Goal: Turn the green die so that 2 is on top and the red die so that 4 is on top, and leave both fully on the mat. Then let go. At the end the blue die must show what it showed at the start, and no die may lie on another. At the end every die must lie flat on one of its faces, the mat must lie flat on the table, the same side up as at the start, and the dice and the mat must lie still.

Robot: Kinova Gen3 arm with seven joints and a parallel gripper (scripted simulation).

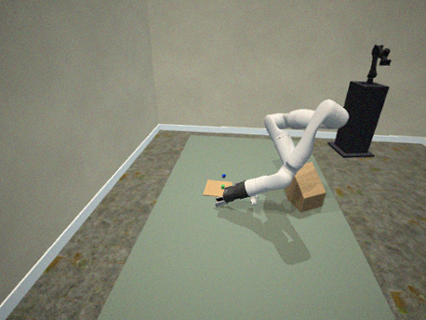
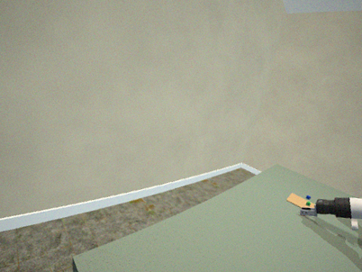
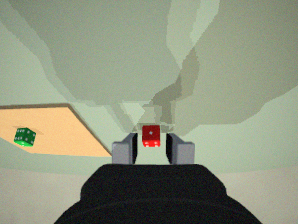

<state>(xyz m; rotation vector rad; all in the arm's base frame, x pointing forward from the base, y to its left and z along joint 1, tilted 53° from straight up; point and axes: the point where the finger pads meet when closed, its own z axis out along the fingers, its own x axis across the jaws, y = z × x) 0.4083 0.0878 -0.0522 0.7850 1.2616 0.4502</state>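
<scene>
My gripper is now 10 mm above the red die. Also, from my hand: tan mat 10 mm behind, 130 mm to the right, 20 mm below; blue die 50 mm behind, 250 mm to the right, 10 mm below; green die 30 mm behind, 130 mm to the right, 10 mm below.
</scene>
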